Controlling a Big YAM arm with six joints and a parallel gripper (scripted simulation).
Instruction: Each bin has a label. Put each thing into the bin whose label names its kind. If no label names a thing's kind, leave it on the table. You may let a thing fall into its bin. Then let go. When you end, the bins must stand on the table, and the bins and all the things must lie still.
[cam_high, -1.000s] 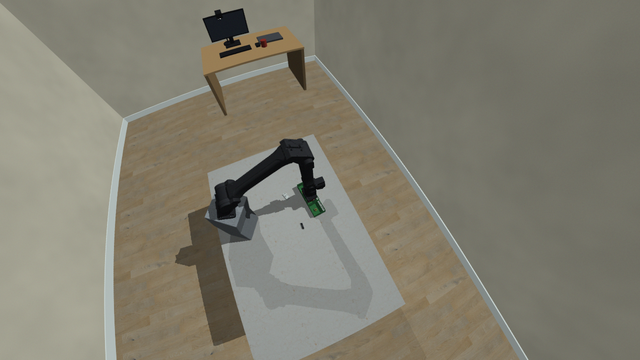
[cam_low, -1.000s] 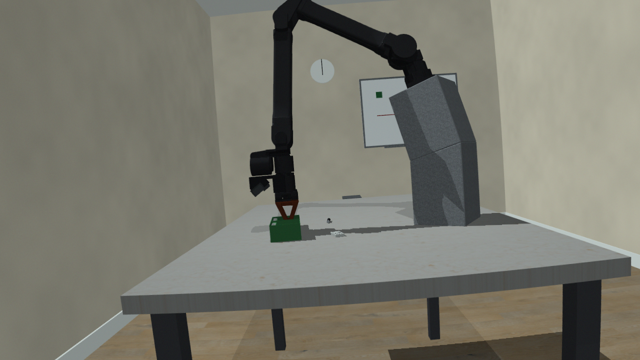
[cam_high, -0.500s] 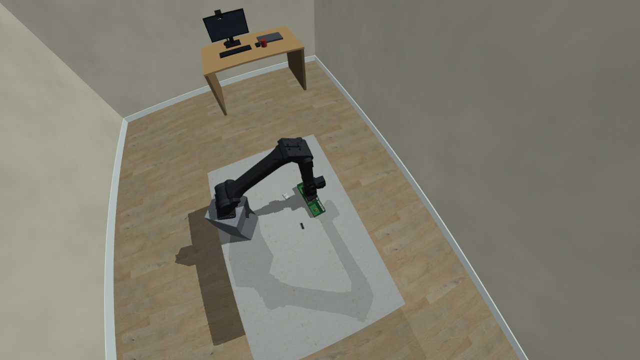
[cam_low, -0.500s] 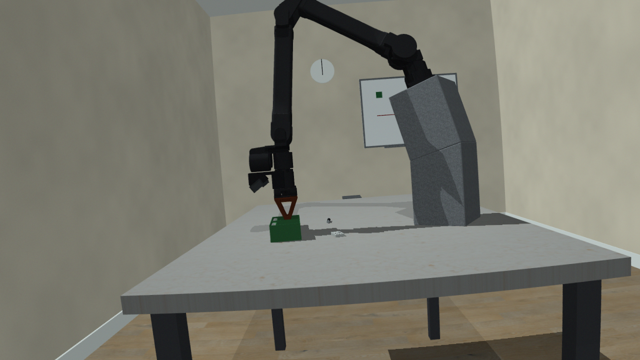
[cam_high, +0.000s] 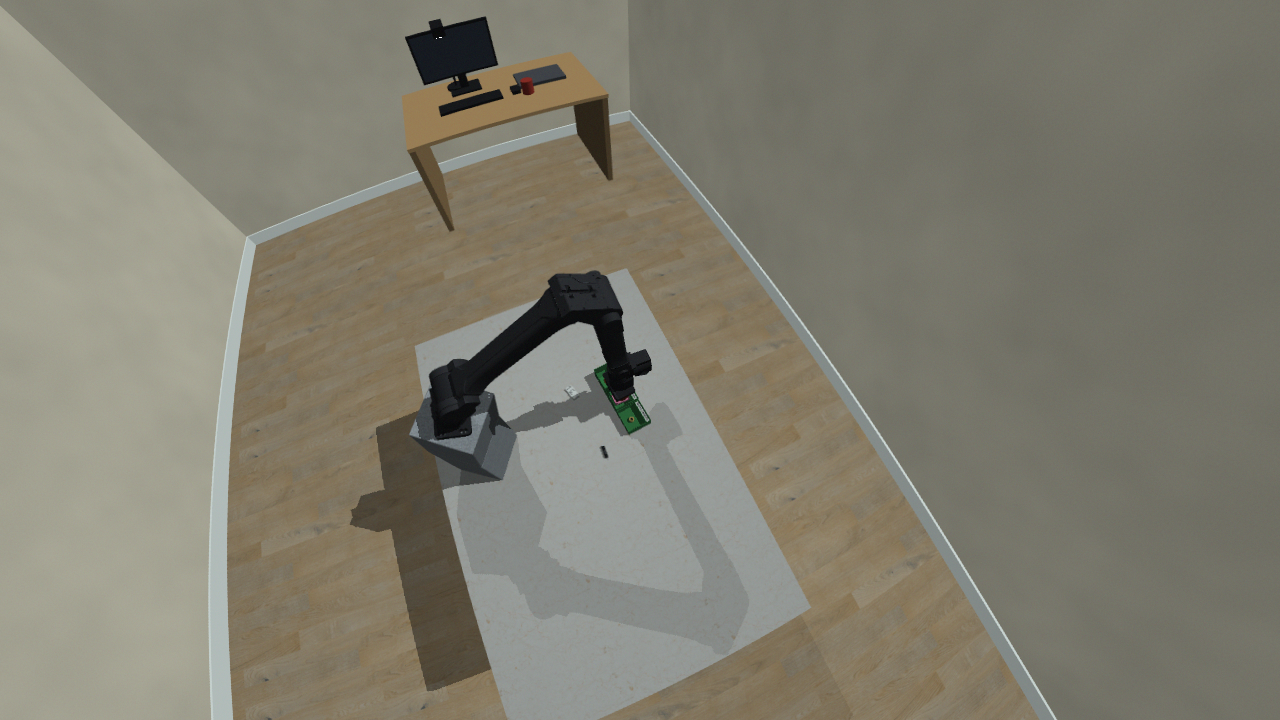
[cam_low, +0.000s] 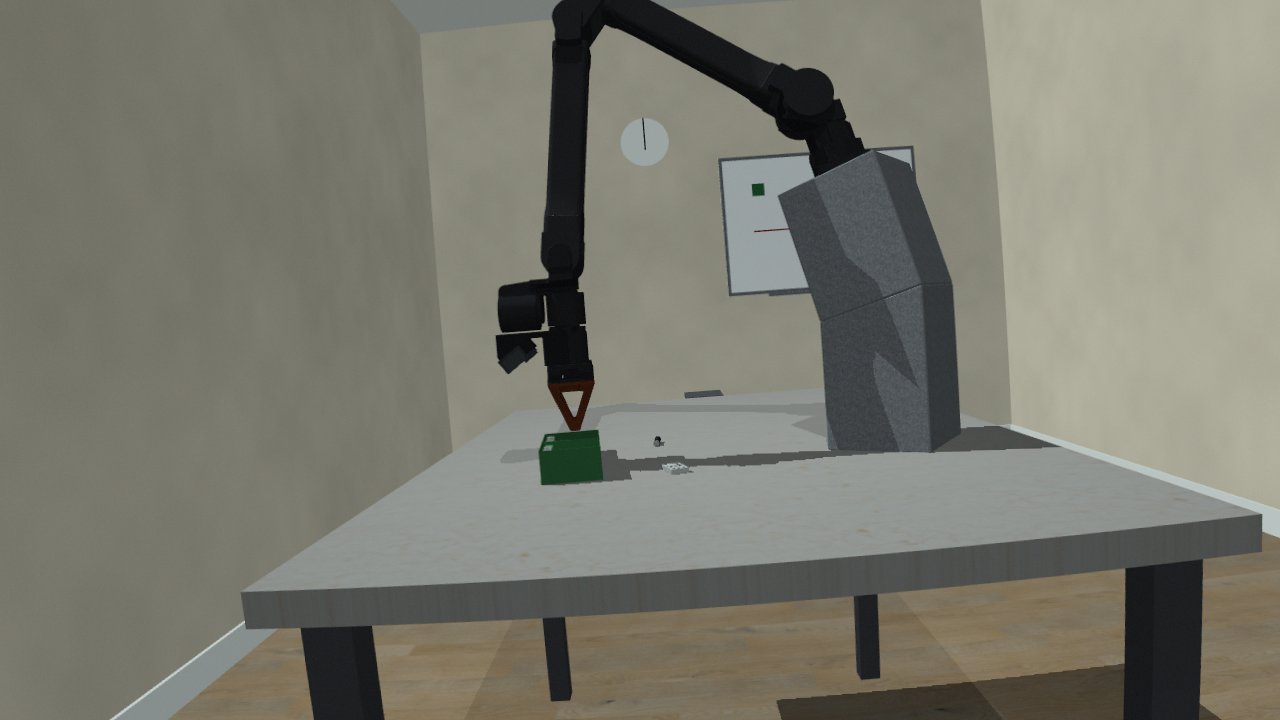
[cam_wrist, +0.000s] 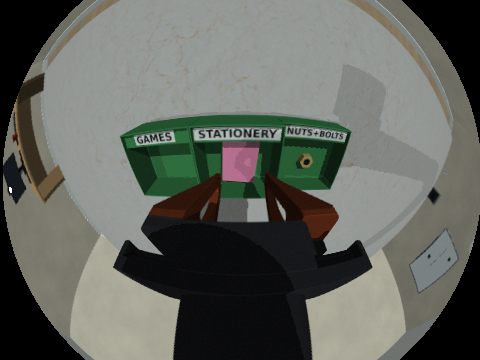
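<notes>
The pink eraser lies 40 mm below my hand. The rest, counted from my hand: grey-white piece: 50 mm below; brass nut: 20 mm ahead, 80 mm to the right, 50 mm below; white domino: 160 mm behind, 70 mm to the left, 60 mm below.
</notes>
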